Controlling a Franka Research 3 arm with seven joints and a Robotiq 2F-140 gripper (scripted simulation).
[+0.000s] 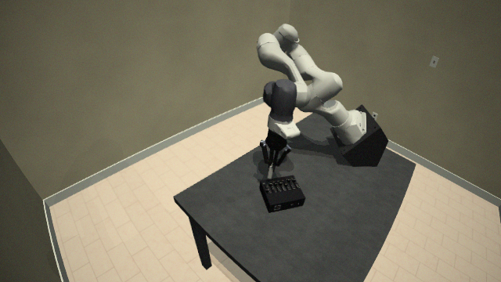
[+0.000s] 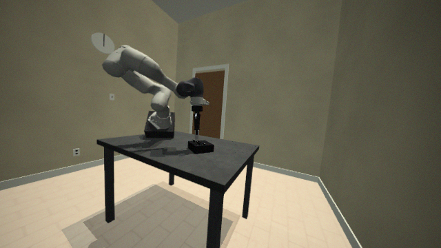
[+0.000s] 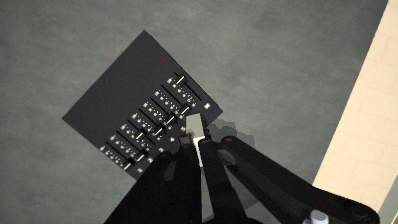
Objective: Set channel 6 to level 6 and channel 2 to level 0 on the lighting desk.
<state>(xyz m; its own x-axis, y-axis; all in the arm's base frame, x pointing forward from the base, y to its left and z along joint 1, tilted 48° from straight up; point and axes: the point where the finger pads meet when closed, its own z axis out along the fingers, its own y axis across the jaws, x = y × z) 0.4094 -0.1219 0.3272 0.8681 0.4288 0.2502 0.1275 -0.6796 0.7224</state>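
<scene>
Right now the channel 6 cap is 60 mm below my hand, 10 mm to the left of it and 10 mm ahead of it. From my hand the other things lie so: channel 1 cap (100 mm to the left, 60 mm below, 50 mm behind); then channel 2 cap (80 mm to the left, 60 mm below, 40 mm behind).
</scene>
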